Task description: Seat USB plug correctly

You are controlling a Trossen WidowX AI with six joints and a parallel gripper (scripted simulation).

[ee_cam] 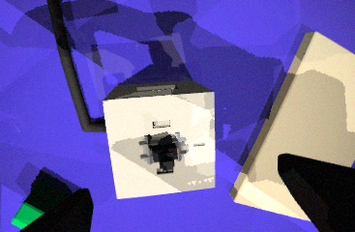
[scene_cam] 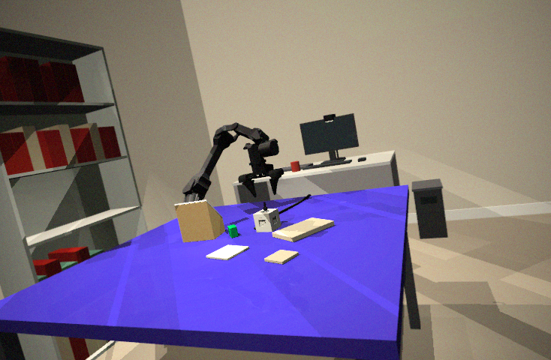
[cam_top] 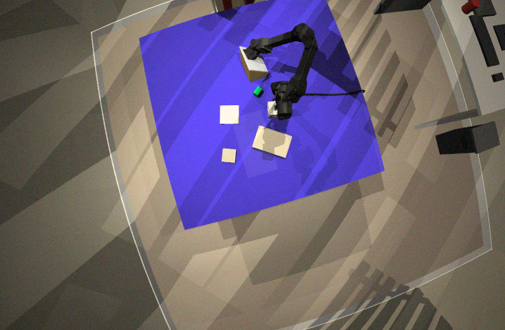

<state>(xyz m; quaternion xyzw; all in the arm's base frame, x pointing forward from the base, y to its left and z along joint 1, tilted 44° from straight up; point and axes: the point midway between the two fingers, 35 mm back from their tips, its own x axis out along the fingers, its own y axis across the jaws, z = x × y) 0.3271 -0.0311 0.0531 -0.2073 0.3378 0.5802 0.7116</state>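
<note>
My gripper tip is 10 mm past the dark USB plug and 50 mm above it. Round my gripper tip: large flat tan board: 150 mm ahead, 100 mm to the right, 130 mm below; small green block: 150 mm behind, 50 mm to the right, 120 mm below; USB socket: 10 mm behind, 10 mm to the right, 70 mm below.
</note>
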